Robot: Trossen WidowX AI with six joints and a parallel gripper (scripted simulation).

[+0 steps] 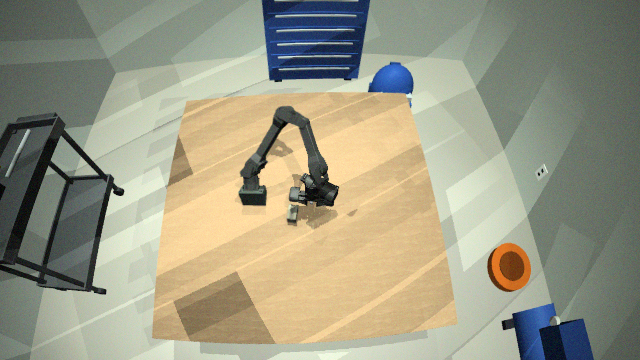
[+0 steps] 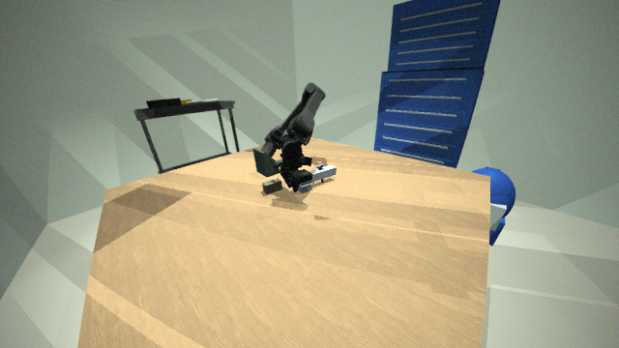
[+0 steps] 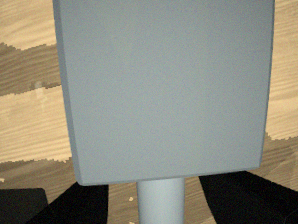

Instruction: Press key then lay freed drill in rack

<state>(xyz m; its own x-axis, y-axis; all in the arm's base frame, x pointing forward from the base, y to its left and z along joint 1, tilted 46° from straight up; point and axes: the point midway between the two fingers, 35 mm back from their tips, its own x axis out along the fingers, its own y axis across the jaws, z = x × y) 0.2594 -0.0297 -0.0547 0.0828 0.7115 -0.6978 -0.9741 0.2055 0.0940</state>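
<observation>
My gripper tip is now 1 cm short of the drill, 5 cm to the right of it and 3 cm below it. The rest, counted from my gripper tip: rack: 9 cm behind, 3 cm to the right; then key: 3 cm ahead, 14 cm to the left, 3 cm above; then light grey block: 2 cm ahead, 11 cm to the left, 2 cm above.
</observation>
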